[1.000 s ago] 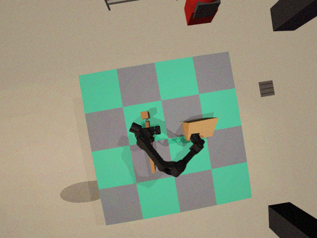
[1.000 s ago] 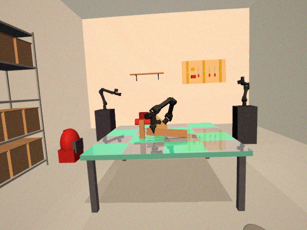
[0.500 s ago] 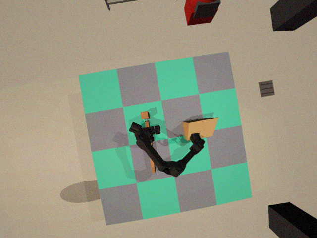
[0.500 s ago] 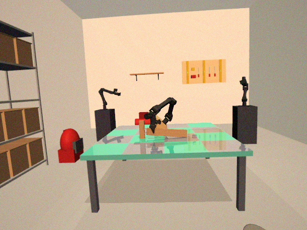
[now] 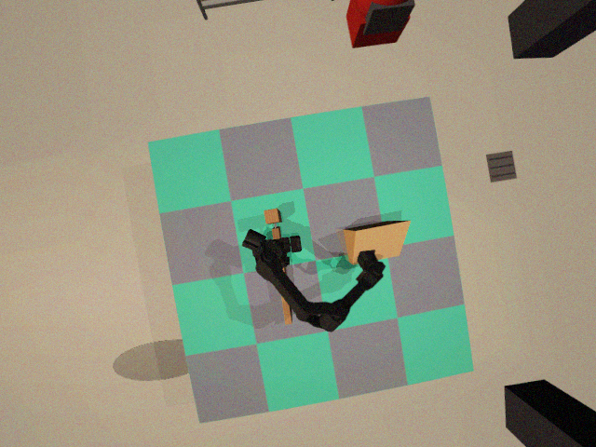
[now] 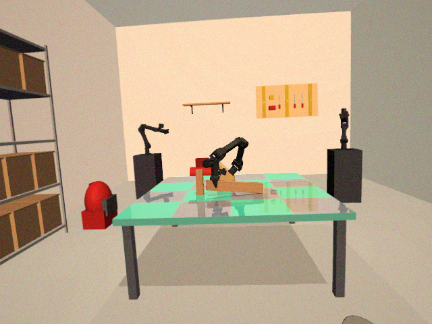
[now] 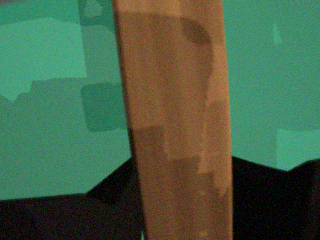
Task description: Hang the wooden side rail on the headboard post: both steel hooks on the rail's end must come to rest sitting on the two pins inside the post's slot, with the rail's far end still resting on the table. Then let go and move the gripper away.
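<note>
The headboard post lies 1 cm ahead of my gripper tip, 11 cm to the right of it and 4 cm above it.
</note>
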